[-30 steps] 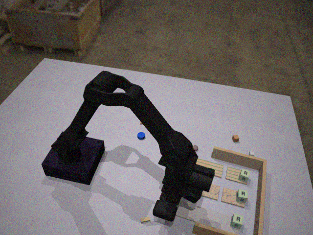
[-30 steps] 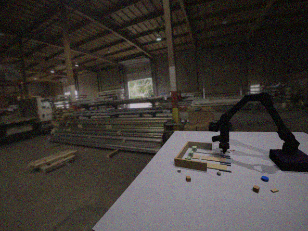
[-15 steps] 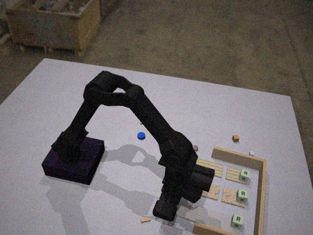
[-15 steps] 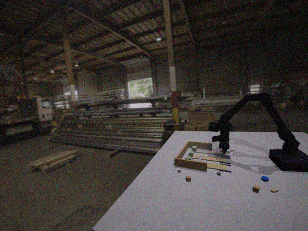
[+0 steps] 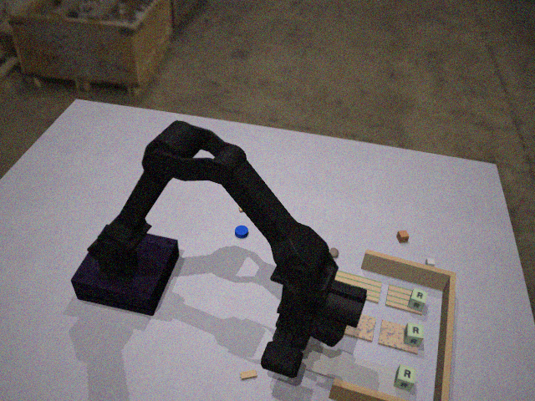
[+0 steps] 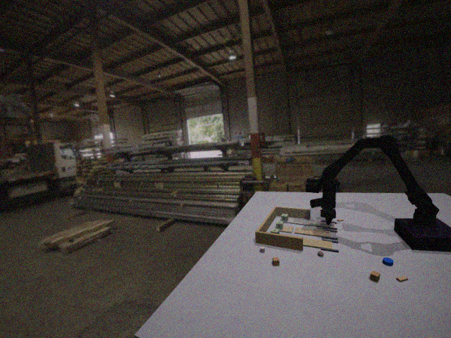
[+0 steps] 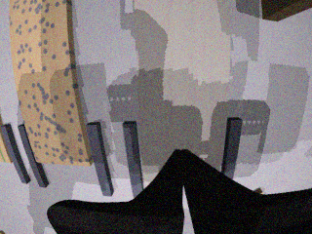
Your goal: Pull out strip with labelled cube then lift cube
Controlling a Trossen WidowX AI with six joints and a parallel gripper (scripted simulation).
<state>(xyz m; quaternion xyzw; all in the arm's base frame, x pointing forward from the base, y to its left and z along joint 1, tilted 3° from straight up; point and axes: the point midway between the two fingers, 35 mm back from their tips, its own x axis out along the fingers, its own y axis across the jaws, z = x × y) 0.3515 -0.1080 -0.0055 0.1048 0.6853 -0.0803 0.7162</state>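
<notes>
Right now my gripper tip is 7 cm past the wood chip and 6 cm to the left of it. The rest, counted from my gripper tip: blue disc 29 cm to the left, 13 cm behind; then grey pebble 25 cm to the left, 8 cm ahead; then white cube 30 cm ahead, 24 cm to the left.
</notes>
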